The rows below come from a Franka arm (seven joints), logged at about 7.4 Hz.
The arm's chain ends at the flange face. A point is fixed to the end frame.
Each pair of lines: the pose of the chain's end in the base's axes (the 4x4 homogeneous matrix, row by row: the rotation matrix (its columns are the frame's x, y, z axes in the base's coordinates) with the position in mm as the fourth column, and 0 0 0 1 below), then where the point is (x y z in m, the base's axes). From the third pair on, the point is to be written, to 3 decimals.
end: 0.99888 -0.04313 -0.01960 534.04; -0.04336 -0.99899 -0.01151 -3.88; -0.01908 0.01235 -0.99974 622.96; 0 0 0 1
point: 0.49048 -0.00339 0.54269
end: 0.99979 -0.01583 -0.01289 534.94; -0.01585 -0.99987 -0.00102 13.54; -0.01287 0.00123 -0.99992 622.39; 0 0 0 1
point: 0.49190 0.01372 0.54184
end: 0.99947 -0.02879 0.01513 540.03; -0.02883 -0.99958 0.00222 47.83; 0.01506 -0.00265 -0.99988 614.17; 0 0 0 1
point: 0.499 0.049 0.532
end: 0.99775 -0.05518 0.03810 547.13; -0.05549 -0.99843 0.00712 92.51; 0.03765 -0.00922 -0.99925 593.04; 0 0 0 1
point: 0.508 0.095 0.510
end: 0.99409 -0.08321 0.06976 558.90; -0.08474 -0.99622 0.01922 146.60; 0.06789 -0.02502 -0.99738 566.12; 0 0 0 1
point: 0.523 0.151 0.482
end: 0.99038 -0.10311 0.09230 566.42; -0.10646 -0.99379 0.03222 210.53; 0.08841 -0.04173 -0.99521 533.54; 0 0 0 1
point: 0.532 0.217 0.449
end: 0.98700 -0.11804 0.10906 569.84; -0.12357 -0.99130 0.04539 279.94; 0.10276 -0.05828 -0.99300 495.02; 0 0 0 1
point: 0.537 0.288 0.410
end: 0.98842 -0.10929 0.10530 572.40; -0.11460 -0.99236 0.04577 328.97; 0.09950 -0.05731 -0.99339 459.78; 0 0 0 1
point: 0.539 0.337 0.375
